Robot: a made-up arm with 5 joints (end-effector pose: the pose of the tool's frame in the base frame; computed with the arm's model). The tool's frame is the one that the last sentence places.
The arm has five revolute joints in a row. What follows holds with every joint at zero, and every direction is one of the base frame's. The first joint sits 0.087 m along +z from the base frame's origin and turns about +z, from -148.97 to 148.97 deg. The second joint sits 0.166 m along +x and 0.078 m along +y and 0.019 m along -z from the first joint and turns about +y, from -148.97 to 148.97 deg. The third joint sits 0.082 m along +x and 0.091 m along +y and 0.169 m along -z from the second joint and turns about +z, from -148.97 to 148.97 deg. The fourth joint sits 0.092 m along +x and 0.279 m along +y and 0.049 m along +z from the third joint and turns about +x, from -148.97 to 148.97 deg. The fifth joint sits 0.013 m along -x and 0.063 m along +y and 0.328 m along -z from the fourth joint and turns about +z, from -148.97 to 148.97 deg. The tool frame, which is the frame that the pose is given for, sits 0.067 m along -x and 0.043 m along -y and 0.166 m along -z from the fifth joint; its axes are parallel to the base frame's.
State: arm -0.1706 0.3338 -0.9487 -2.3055 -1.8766
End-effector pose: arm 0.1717 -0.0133 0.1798 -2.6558 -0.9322 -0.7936
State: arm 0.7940 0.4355 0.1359 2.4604 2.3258
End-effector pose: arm -0.2235 0.8300 0.2640 2.1383 -1.5305 0.8727
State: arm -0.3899 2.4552 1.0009 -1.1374 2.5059
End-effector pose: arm -0.1912 0.3209 0.1784 -1.7071 0.3928 -1.9288
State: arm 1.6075 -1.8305 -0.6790 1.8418 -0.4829
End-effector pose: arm -0.7431 -0.0657 0.5791 -2.4356 -0.6547 -1.3699
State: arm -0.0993 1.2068 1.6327 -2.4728 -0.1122
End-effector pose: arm 0.4620 0.1345 0.0352 -0.9020 -1.0108 1.1444
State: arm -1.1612 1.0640 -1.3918 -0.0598 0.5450
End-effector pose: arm 0.0707 0.2606 -0.5152 0.1943 1.2979 -1.7568
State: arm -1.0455 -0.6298 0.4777 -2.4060 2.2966
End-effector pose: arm 0.2677 -0.1294 0.3968 -0.5950 2.3942 -0.0199
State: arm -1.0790 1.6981 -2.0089 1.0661 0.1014
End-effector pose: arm -0.2605 0.1672 -0.6071 -0.7371 0.7040 -2.4710
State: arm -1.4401 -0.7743 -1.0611 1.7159 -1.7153
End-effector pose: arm 0.5740 -0.5780 0.6589 -2.4180 1.3964 1.1405
